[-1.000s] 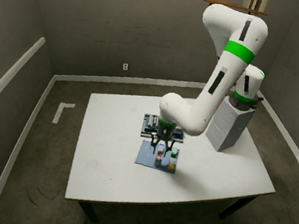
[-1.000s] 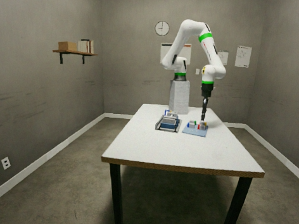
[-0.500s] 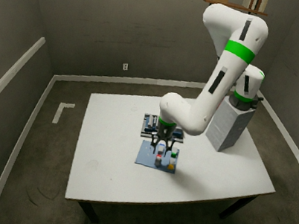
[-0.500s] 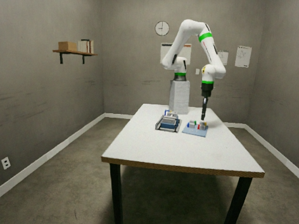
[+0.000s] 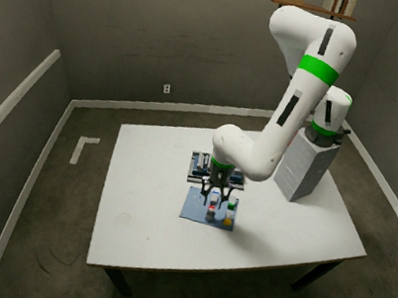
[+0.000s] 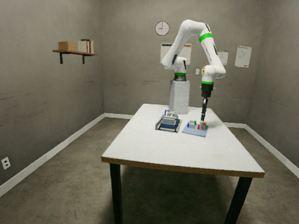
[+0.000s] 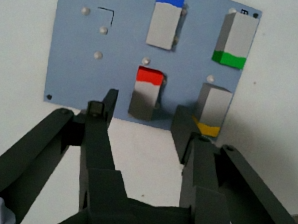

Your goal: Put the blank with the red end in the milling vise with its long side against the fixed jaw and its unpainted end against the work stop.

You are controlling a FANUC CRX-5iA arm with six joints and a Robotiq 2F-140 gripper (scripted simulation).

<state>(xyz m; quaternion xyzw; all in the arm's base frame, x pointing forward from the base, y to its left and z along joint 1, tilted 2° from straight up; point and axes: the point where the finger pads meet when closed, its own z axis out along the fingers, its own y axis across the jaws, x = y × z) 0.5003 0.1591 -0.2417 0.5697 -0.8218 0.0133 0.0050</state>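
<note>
Right now the red-ended blank is 100 mm below my hand. The rest, counted from my hand: yellow-ended blank: 80 mm behind, 30 mm to the left, 100 mm below; then plate: 10 mm behind, 40 mm to the right, 120 mm below; then blue-ended blank: 30 mm behind, 80 mm to the right, 100 mm below.
</note>
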